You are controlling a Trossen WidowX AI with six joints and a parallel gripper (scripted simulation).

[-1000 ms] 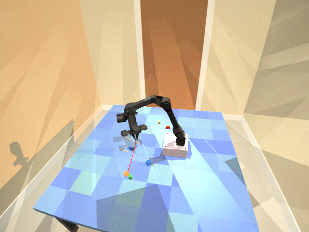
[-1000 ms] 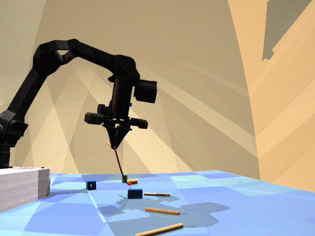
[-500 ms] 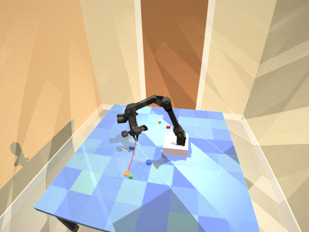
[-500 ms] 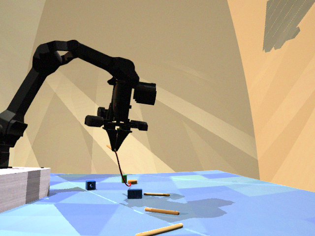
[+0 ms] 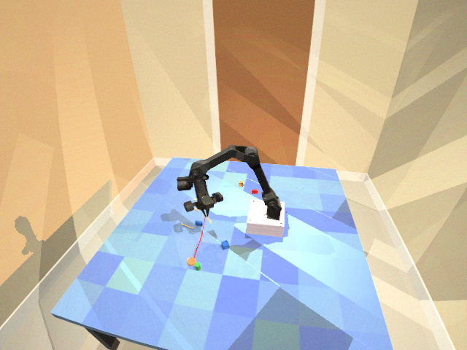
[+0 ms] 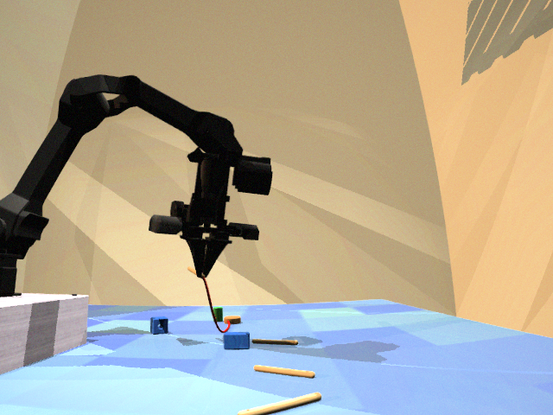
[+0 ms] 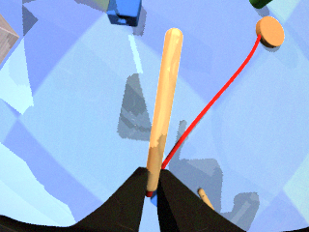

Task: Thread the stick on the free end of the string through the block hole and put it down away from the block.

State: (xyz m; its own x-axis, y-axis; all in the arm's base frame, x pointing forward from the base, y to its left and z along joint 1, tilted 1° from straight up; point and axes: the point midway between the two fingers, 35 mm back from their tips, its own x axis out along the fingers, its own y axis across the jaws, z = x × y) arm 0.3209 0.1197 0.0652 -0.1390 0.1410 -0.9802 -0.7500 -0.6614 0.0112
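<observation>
The blue brick is 7 cm ahead of my gripper tip, 3 cm to the right of it and 10 cm below it. The rest, counted from my gripper tip: green cylinder 3 cm behind, 22 cm to the left, 9 cm below; round button 1 cm ahead, 20 cm to the left, 10 cm below; thin wooden stick 1 cm behind, 1 cm to the left, 1 cm above.
</observation>
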